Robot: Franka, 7 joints.
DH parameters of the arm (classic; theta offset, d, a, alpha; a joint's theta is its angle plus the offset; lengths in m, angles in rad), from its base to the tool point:
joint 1: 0 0.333 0 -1.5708
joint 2: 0 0 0 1.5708
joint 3: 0 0.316 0.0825 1.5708
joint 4: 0 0 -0.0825 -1.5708
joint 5: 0 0.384 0 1.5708
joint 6: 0 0 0.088 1.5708
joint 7: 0 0.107 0 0
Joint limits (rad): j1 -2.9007..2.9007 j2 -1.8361..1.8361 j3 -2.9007..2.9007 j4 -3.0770..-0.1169 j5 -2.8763..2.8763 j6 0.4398..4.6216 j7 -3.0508..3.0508
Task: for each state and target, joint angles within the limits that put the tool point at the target. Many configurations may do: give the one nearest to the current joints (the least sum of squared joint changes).
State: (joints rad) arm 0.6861 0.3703 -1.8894 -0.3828 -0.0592 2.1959 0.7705
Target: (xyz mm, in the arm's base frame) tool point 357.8 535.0 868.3
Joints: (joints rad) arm 1.1446 0.9078 -1.8420 -0.1169 -0.0384 2.0918 0.7705
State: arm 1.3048 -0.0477 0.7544 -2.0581 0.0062 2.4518 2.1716
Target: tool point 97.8 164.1 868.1
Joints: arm 1.0434 -1.0559 -0.0028 -2.1214 -0.0195 2.3142 2.1716
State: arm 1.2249 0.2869 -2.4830 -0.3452 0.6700 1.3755 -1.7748
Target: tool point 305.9 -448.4 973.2
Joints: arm 1.7290 -0.3986 -2.3990 -0.5402 0.7368 2.0959 -1.7748
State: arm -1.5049 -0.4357 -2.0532 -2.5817 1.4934 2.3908 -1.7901
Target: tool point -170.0 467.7 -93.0
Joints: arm -1.7241 -1.1902 -2.7178 -1.8608 1.4718 2.5337 -1.7901
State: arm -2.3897 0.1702 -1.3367 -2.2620 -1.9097 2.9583 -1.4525
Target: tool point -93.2 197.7 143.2
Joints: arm -2.6707 0.4072 -1.5006 -2.9765 -2.0095 2.8947 -1.4525
